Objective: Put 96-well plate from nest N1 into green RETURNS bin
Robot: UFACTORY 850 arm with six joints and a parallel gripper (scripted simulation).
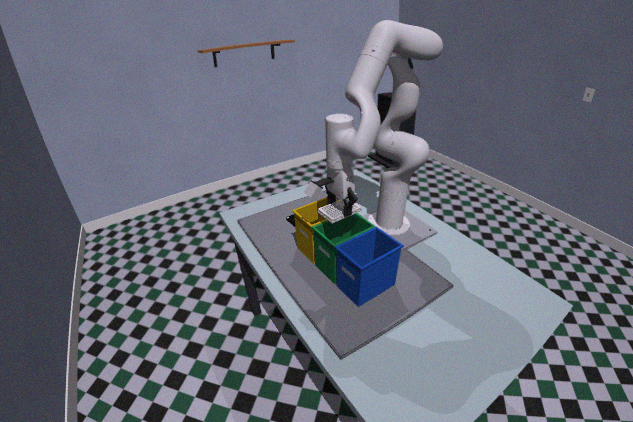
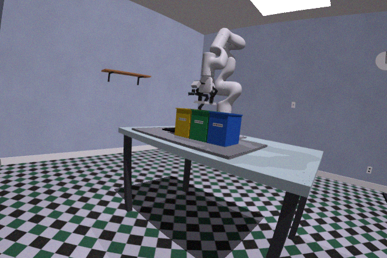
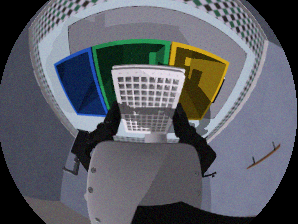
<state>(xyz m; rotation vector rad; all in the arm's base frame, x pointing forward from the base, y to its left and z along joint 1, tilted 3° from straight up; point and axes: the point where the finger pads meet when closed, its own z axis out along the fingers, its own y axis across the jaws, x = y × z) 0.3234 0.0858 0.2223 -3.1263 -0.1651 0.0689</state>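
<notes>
My gripper is now 30 mm to the right of the green bin and 150 mm above it. The rest, counted from my hand: white 96-well plate: 10 mm below; blue bin: 10 mm behind, 170 mm to the left, 150 mm below; yellow bin: 20 mm ahead, 100 mm to the right, 150 mm below.
</notes>
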